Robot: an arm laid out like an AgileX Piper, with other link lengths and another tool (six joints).
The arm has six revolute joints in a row. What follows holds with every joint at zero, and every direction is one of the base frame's. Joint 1 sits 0.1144 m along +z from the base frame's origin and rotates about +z. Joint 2 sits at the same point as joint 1 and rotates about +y. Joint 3 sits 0.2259 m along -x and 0.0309 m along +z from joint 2 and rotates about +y. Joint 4 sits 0.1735 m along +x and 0.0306 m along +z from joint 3 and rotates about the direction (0.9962, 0, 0.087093). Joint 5 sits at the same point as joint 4 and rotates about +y. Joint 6 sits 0.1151 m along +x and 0.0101 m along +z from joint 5 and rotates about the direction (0.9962, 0, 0.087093). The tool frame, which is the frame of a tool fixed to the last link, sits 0.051 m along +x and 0.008 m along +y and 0.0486 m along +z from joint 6; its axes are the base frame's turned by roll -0.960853, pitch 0.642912 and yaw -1.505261 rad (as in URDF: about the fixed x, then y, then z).
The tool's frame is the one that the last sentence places.
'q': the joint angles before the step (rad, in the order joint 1, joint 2, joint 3, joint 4, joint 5, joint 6). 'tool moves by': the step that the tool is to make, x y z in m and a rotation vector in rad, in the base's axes. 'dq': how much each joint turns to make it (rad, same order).
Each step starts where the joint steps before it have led.
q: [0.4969, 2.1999, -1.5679, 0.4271, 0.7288, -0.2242]
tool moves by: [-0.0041, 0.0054, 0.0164, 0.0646, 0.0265, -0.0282]
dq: [0.0000, -0.0382, 0.0004, 0.0697, 0.0317, 0.0061]
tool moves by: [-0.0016, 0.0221, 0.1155, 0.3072, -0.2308, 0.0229]
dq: [0.0000, -0.2100, -0.0001, 0.3070, -0.0610, -0.2262]
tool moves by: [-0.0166, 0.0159, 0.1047, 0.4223, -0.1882, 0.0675]
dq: [0.0000, -0.0963, -0.0008, 0.6196, 0.0011, -0.4697]
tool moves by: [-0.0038, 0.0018, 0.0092, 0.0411, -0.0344, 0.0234]
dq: [0.0001, -0.0003, 0.0005, 0.0758, 0.0211, -0.0806]
